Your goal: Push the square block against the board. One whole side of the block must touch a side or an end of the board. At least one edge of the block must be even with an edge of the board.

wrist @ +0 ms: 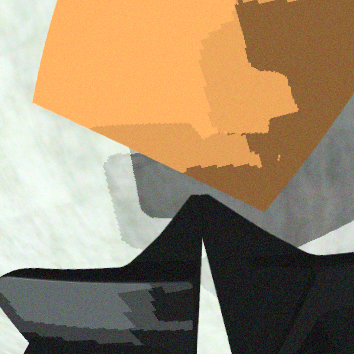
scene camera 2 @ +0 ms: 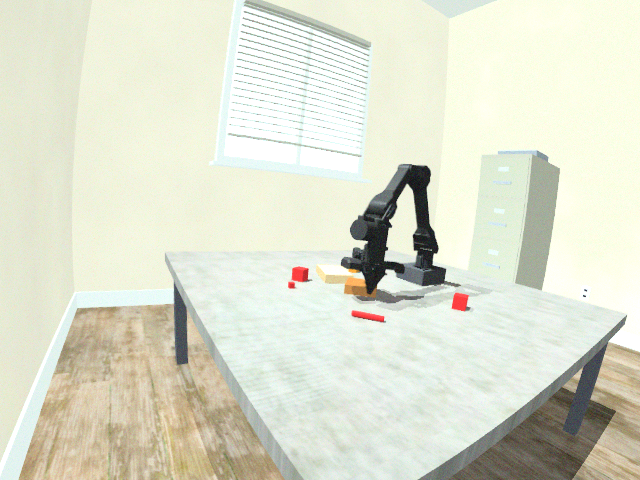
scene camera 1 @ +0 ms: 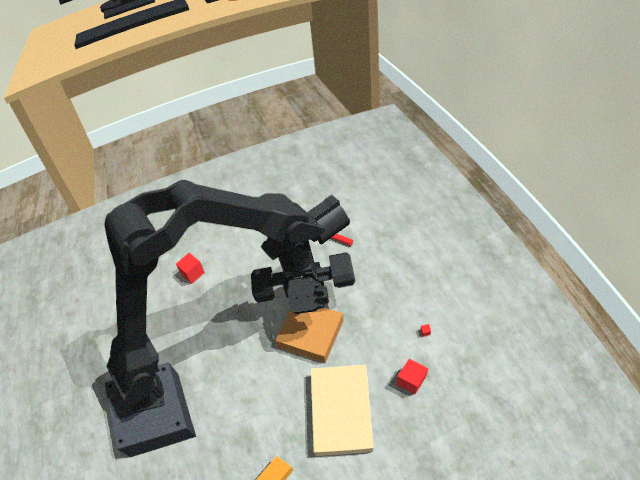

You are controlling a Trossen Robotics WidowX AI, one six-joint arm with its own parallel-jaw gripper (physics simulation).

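Where they show: gripper, between the fingertips: (wrist: 198, 202) (scene camera 2: 369, 294); arm's base, origin of its link: (scene camera 2: 423, 267) (scene camera 1: 145, 393).
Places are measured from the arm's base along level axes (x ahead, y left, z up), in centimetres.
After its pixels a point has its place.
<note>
The square block (scene camera 1: 316, 335) @[z -2.7, x 33.6, y 2.7 cm] (scene camera 2: 355, 285) @[z -2.7, x 37.2, y 7.4 cm] (wrist: 125, 60) @[z -2.7, x 36.1, y 5.3 cm], orange, lies flat on the table beyond one end of the pale yellow board (scene camera 1: 341, 408) @[z -2.7, x 32.8, y -12.7 cm] (scene camera 2: 334, 274) @[z -2.7, x 36.5, y -6.1 cm]. It is turned at an angle to the board. In scene camera 1 its nearest corner is close to that end, with a small gap. My gripper (scene camera 1: 307, 310) @[z -4.2, x 35.1, y 11.8 cm] (scene camera 2: 370, 291) @[z -4.2, x 35.1, y 11.8 cm] (wrist: 198, 202) @[z -4.2, x 35.1, y 11.8 cm] is shut and empty, pointing down low at the block's side away from the board. The wrist view shows the tips just short of the block's edge, near one corner. Whether they touch it is hidden.
A red cube (scene camera 1: 412, 376) @[z -1.7, x 46.1, y -12.3 cm] (scene camera 2: 299, 273) @[z -2.9, x 47.8, y -9.8 cm] and a tiny red cube (scene camera 1: 425, 330) @[z -4.0, x 53.1, y -3.7 cm] (scene camera 2: 291, 284) @[z -4.3, x 53.7, y -2.7 cm] lie right of the board in scene camera 1. Another red cube (scene camera 1: 190, 268) @[z -1.6, x 13.5, y 26.8 cm] (scene camera 2: 460, 301) @[z -2.9, x 14.8, y 29.8 cm], a red rod (scene camera 1: 342, 239) @[z -4.4, x 46.7, y 23.8 cm] (scene camera 2: 367, 315) @[z -4.5, x 46.2, y 25.9 cm] and an orange bar (scene camera 1: 275, 470) @[z -2.5, x 18.7, y -19.7 cm] also lie on the table.
</note>
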